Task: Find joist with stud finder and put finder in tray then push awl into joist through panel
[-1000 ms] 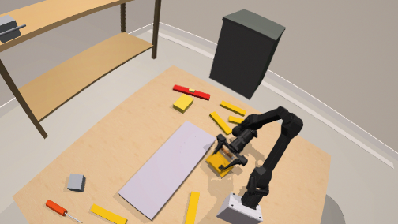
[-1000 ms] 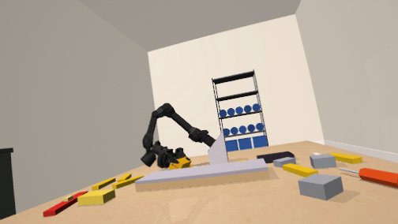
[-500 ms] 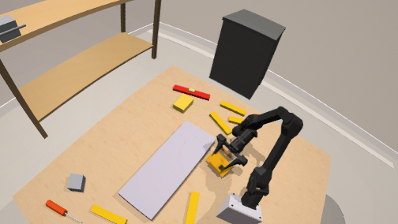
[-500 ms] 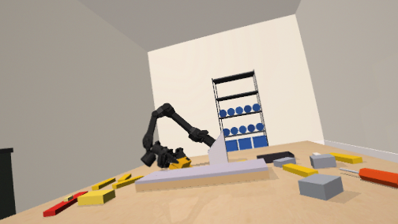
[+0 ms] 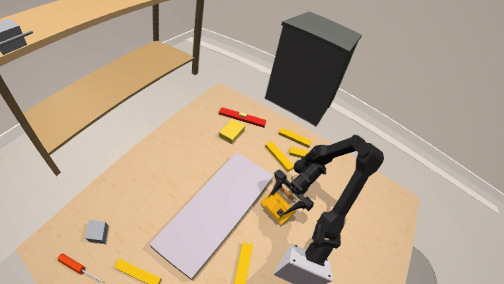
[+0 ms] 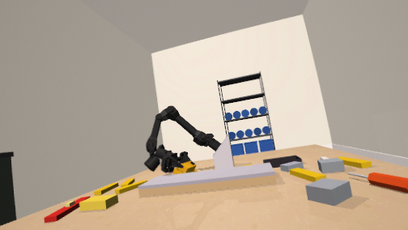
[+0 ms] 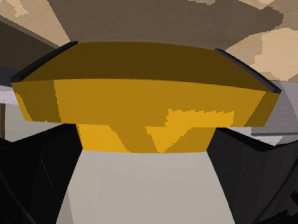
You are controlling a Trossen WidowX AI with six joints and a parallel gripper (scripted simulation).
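Now: the yellow stud finder 10 mm to the left of my gripper tip, 10 mm below it and 10 mm behind it. The rest, counted from my gripper tip: awl 100 mm to the right, 50 mm below, 50 mm behind; yellow pad 310 mm ahead, 290 mm to the right, 50 mm below; dark tray 450 mm to the left, 50 mm below, 10 mm ahead.
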